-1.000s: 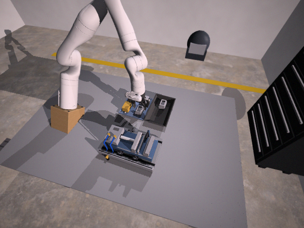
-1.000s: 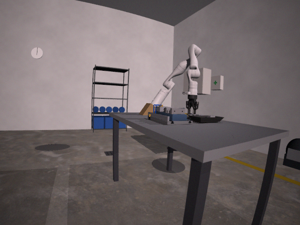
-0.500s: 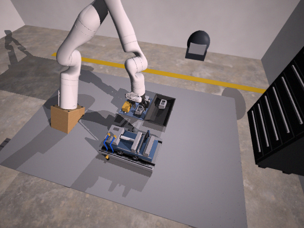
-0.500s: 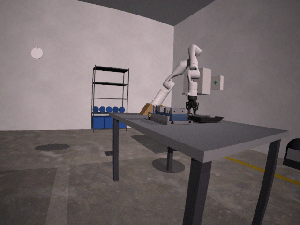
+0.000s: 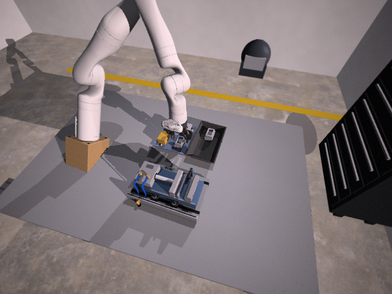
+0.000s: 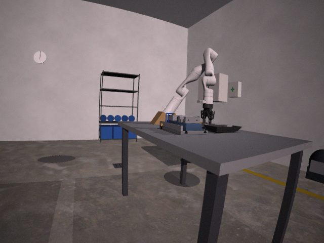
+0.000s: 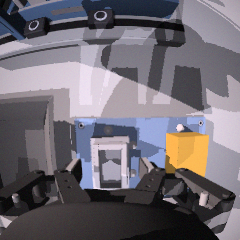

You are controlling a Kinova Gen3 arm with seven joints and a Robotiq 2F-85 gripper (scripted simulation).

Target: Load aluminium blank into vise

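Now: the brass blank 90 mm behind my hand and 20 mm below it. The rest, counted from my hand: vise rail: 330 mm to the right, 30 mm ahead, 10 mm below; hose block: 230 mm to the right, 60 mm behind, 30 mm above; vise: 240 mm to the right, 40 mm ahead, 10 mm below.
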